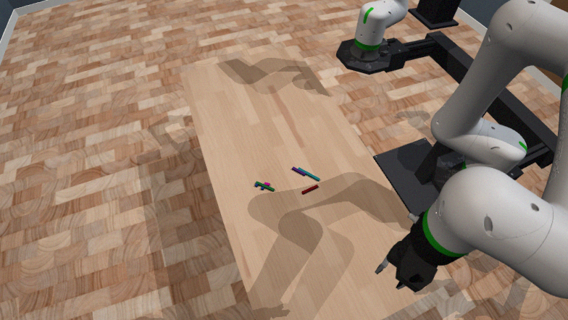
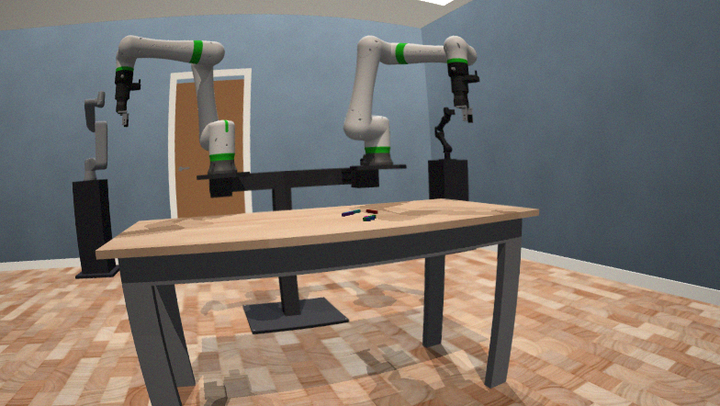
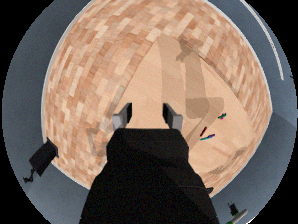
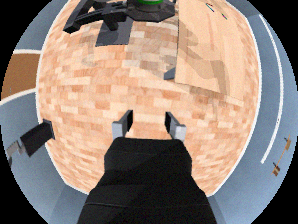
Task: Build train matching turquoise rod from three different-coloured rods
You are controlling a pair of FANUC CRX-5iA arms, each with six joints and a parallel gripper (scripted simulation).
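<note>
The magenta rod is 13 cm ahead of my left hand, 52 cm to the right of it and 36 cm below it. The rest, counted from my left hand: turquoise rod: 5 cm behind, 51 cm to the right, 36 cm below; red rod: 2 cm behind, 44 cm to the right, 36 cm below; purple rod: 1 cm behind, 53 cm to the right, 36 cm below.
</note>
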